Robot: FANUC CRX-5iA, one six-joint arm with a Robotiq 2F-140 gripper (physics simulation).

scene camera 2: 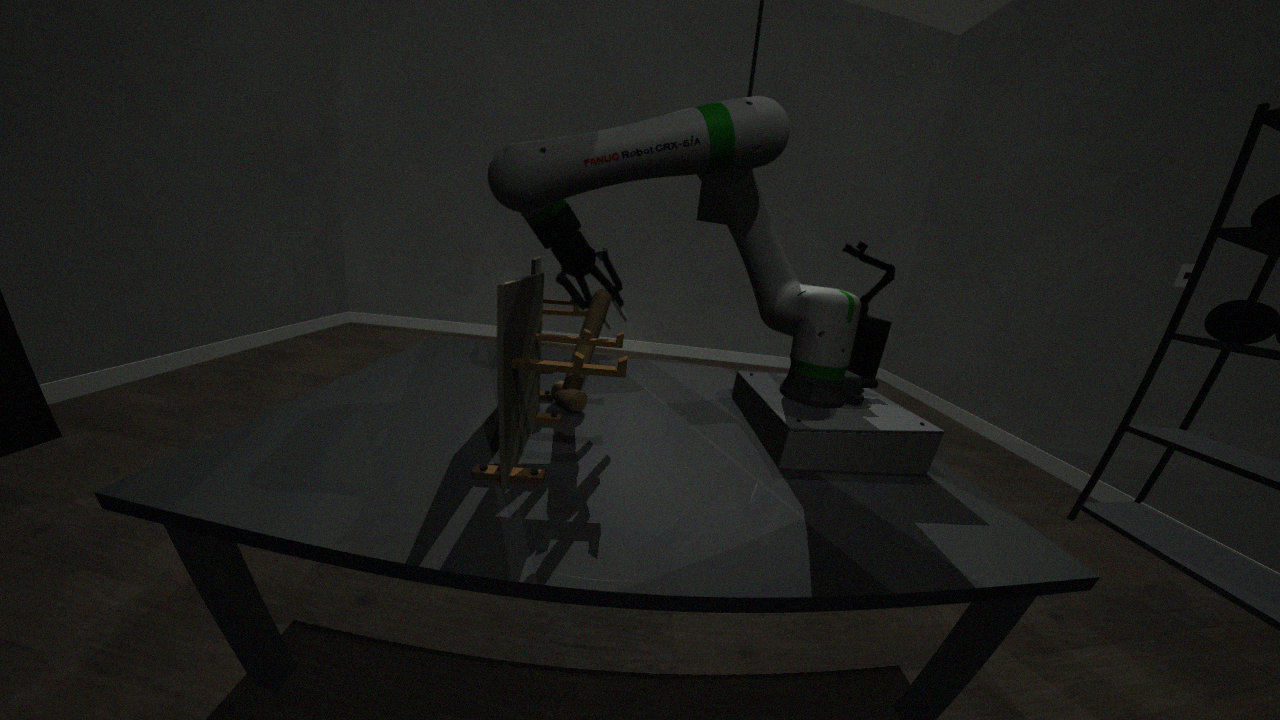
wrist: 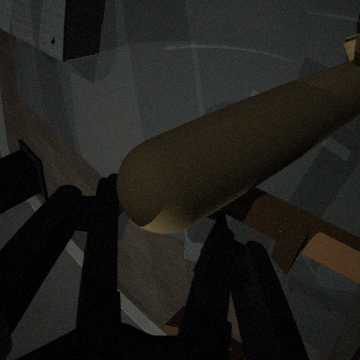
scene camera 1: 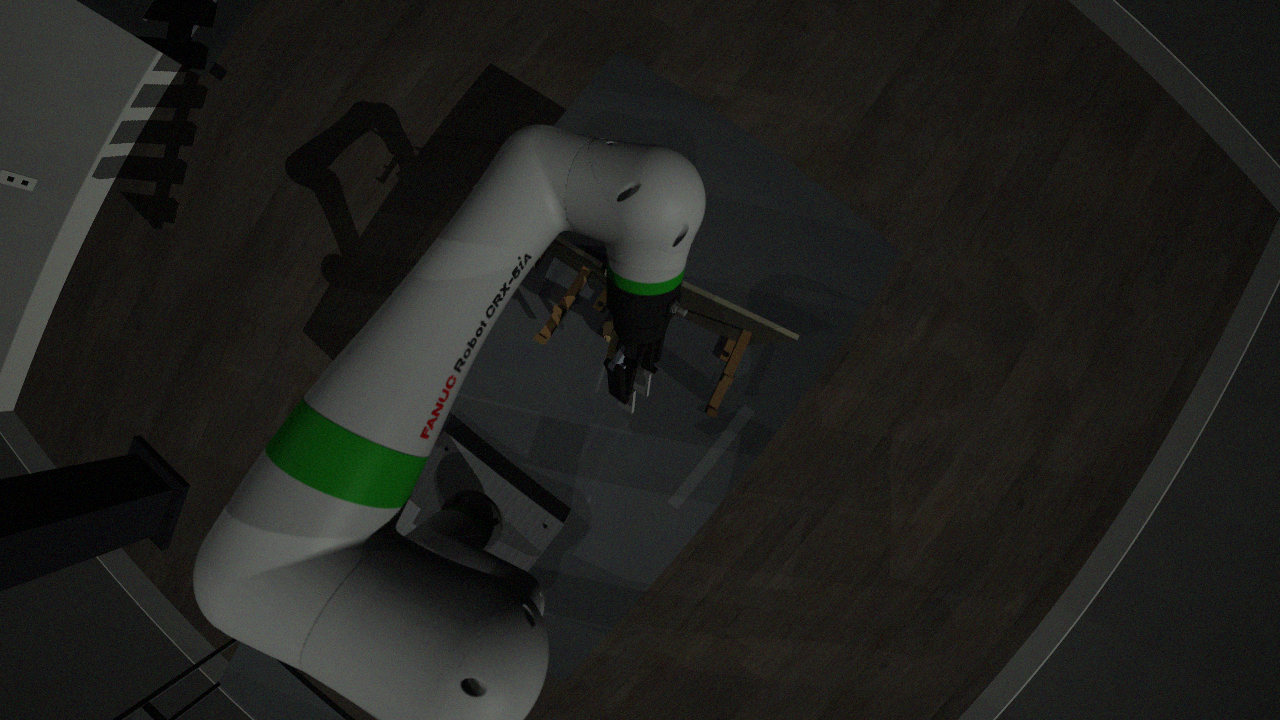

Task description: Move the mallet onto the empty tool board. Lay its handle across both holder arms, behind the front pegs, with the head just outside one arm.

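The wooden mallet leans steeply, its handle end up and its head low in front of a tool board. My gripper is shut on the mallet's handle near its upper end, with one finger on each side. Two wooden holder arms with front pegs, one on the left and one on the right, stick out from the board in scene camera 1. The gripper hides much of the mallet there. In the wrist view, a holder arm passes below the handle.
The robot's base box stands on the grey table on the gripper's far side from the board. Smaller wooden pegs stick out low on the board. A dark shelf rack stands off the table at the right.
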